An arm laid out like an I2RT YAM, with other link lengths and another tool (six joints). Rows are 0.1 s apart.
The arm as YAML. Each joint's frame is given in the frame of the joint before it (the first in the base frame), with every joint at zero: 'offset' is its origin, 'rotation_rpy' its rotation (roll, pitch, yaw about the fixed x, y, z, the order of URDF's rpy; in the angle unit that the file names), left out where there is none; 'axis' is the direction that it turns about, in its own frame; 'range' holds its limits. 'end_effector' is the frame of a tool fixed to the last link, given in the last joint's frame.
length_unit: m
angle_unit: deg
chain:
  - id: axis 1
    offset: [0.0, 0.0, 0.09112]
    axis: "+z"
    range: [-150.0, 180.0]
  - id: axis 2
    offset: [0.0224, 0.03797, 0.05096]
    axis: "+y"
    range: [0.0, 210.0]
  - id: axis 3
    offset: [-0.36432, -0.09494, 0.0]
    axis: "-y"
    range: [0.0, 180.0]
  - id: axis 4
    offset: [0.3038, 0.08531, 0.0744]
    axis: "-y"
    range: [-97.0, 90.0]
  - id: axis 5
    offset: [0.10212, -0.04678, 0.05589]
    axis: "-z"
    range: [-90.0, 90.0]
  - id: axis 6
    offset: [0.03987, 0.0, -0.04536]
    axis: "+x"
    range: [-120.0, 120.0]
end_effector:
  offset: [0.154, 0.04, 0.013]
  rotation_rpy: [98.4, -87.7, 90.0]
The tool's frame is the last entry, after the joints.
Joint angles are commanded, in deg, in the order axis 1, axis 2, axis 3, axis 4, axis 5, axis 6. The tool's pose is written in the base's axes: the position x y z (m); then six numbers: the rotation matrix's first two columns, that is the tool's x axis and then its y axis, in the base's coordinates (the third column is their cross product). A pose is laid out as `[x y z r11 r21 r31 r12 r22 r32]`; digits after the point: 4 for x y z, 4 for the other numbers.
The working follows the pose.
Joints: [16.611 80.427 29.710 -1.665 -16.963 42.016]
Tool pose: [0.3865 0.1761 0.1190 0.8676 -0.3790 0.3219 -0.0723 -0.7367 -0.6724]
Where each joint sits with the arm in this pose, in the base's axes (m; each line is computed from the numbers above, not from the rounded line before):
axis 1: 0.0000 0.0000 0.0911
axis 2: 0.0106 0.0428 0.1421
axis 3: -0.0203 -0.0655 0.5013
axis 4: 0.1948 0.0877 0.3133
axis 5: 0.3103 0.0733 0.2665
axis 6: 0.2949 0.0809 0.2086
the tool: 0.3865 0.1761 0.1190

